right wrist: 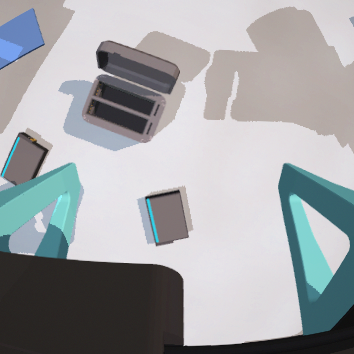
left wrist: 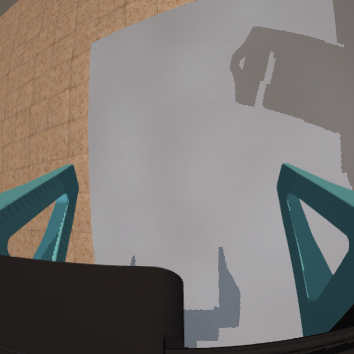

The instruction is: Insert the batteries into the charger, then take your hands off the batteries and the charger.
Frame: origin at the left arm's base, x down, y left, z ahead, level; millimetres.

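Seen in the pictures: left gripper, fingertip midpoint: (left wrist: 177, 174); right gripper, fingertip midpoint: (right wrist: 178, 174).
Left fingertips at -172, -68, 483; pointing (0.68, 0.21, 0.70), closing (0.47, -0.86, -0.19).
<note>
Offsets run from my left fingertips to a thing's middle, as dx, dy, dz. "spot": to the spot under its first point. Level surfaces: height alone.
In the right wrist view, the grey-brown charger {spot: +155, -250, -257} (right wrist: 120, 111) sits with its lid {spot: +112, -264, -215} (right wrist: 137, 67) open. Its two long slots look dark and empty. One battery {+165, -319, -369} (right wrist: 167, 218), grey-brown with a cyan stripe, lies on the table between the fingers' lines of view, below the charger. A second battery {+165, -140, -327} (right wrist: 23, 159) lies at the left, partly behind the left fingertip. My right gripper (right wrist: 178, 174) is open and hangs above the table. My left gripper (left wrist: 177, 174) is open over the table, with no battery or charger showing in the left wrist view.
A blue object {+169, -94, -180} (right wrist: 22, 40) lies at the upper left of the right wrist view. The white table {dx +172} (left wrist: 150, 125) (right wrist: 240, 200) ends at the left in the left wrist view, with tan tiled floor (left wrist: 45, 100) beyond it. Arm shadows fall on the table.
</note>
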